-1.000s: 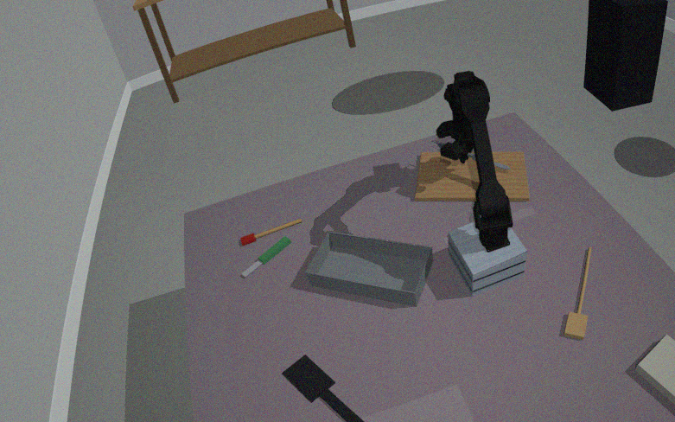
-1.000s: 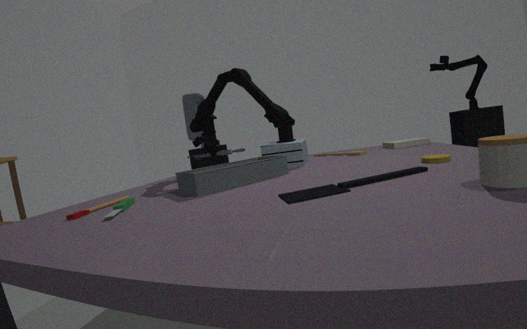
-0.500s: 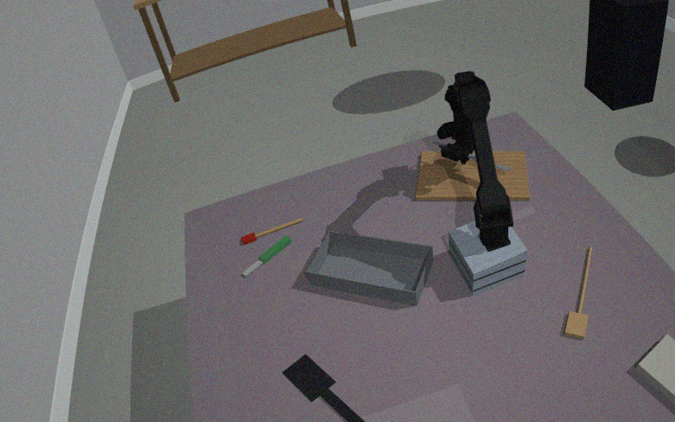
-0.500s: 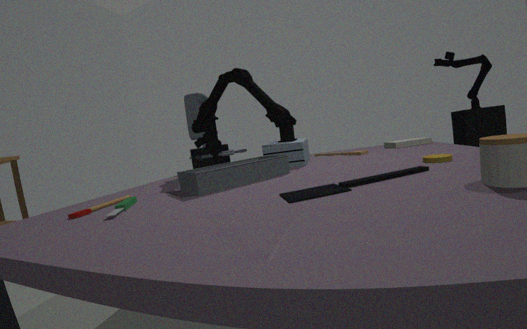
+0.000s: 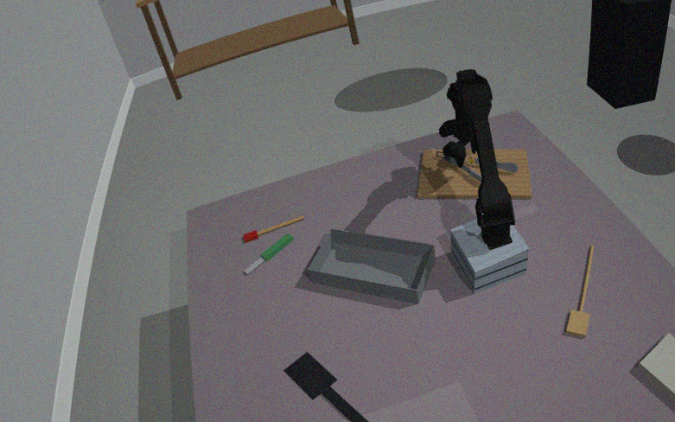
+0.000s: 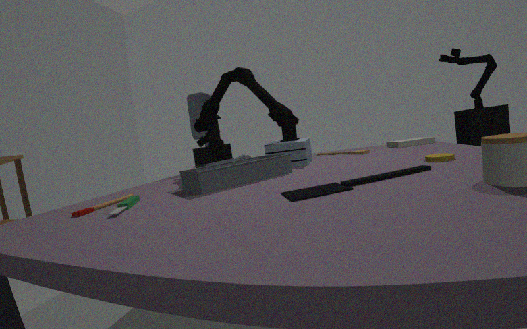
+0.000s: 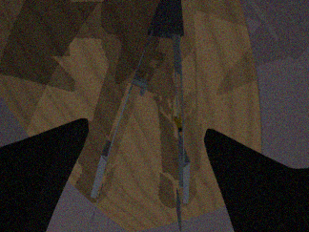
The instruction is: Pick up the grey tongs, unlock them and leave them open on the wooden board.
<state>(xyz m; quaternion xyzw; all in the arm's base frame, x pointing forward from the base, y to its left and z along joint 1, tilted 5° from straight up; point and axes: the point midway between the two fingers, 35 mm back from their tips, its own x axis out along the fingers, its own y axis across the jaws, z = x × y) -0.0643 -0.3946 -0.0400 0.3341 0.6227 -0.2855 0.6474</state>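
My gripper tip is 20 mm past the yellow lock piece, 20 mm above it and 10 mm to the left of it. Also, from my gripper tip: wooden board (40 mm below, 20 mm to the left, 20 mm behind); green-handled tool (680 mm ahead, 160 mm to the left, 40 mm below); grey roasting tin (390 mm ahead, 310 mm to the left, 20 mm below).
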